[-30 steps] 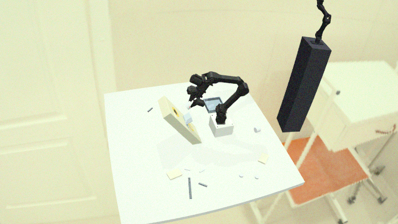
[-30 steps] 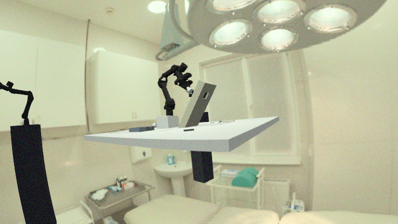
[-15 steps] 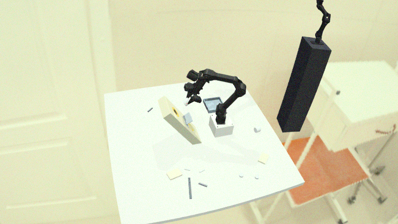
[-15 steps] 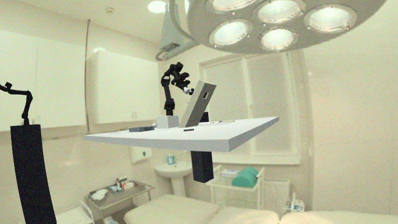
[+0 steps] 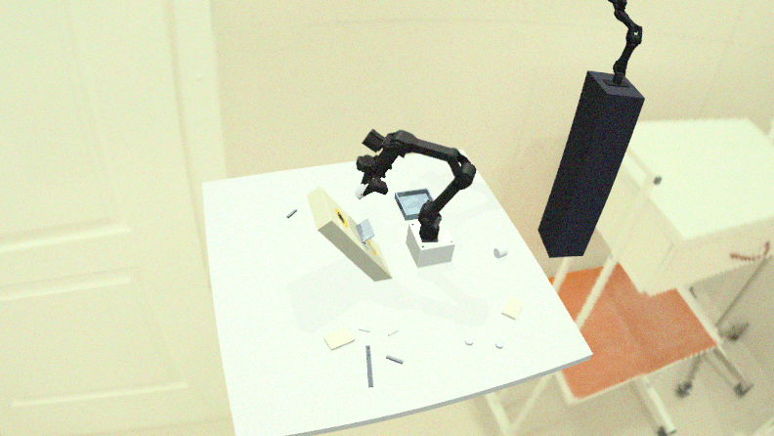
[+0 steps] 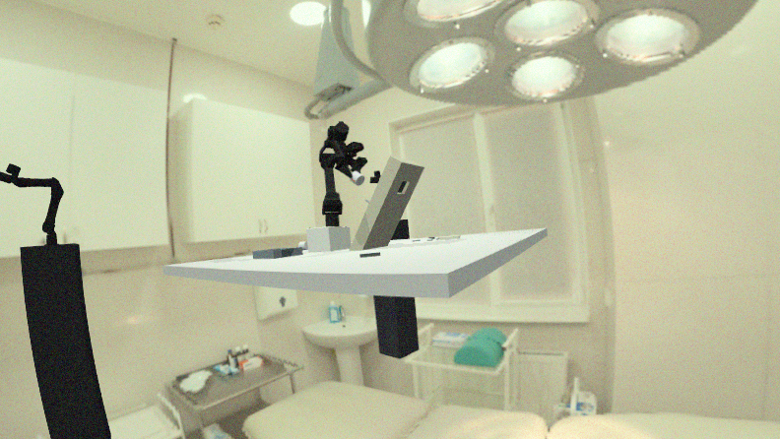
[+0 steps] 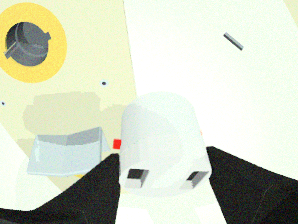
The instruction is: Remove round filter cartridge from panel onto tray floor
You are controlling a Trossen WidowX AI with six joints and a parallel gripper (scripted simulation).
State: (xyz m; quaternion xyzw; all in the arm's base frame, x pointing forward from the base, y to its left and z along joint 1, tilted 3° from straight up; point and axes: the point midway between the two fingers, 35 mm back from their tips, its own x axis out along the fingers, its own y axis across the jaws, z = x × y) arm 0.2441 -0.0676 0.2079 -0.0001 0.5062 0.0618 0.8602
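Now: the blue-grey tray 280 mm below my gripper tip, 270 mm behind it and 240 mm to the right of it. From my gripper tip the other things lie so: cream service panel (110 mm to the left, 110 mm below, 50 mm ahead); round white filter cartridge (right at my gripper tip).
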